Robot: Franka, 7 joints.
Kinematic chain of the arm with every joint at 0, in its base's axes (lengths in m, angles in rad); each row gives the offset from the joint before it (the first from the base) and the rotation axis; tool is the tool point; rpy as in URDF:
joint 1: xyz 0 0 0.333 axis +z
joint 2: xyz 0 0 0 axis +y
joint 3: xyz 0 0 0.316 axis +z
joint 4: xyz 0.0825 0 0 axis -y
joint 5: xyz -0.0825 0 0.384 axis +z
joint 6: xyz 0 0 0 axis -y
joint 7: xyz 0.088 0 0 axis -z
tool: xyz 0 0 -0.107 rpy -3.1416 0 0
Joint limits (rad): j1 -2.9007..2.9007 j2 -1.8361..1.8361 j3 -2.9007..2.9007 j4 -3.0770..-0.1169 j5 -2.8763..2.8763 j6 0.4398..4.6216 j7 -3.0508..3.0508
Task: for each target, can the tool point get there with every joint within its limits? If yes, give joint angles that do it. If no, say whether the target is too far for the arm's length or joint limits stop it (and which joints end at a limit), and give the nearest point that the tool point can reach.
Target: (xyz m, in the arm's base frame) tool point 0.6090 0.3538 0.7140
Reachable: yes | joints 0.1779 0.4805 0.4426 -0.9527 -2.3694 2.8943 -1.2173
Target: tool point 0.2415 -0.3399 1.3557
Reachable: no: too far | nearest point 0.1876 -0.2640 1.1274 | short by 0.247 m
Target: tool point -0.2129 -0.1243 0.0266
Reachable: yes | joints -1.1691 1.4097 -0.9105 -2.4172 -2.2824 3.5383 0.2447
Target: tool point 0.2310 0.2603 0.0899
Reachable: yes | joints -0.7138 1.1644 0.9118 -2.7178 -0.6068 2.9153 1.7058
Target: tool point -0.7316 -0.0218 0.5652
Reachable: yes | joints -0.6678 -1.2452 -1.6716 -1.2806 2.3468 1.3638 0.0120
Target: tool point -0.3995 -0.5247 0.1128
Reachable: yes | joints 0.4963 -1.5324 -2.4512 -0.6730 0.4024 0.9193 -1.6582
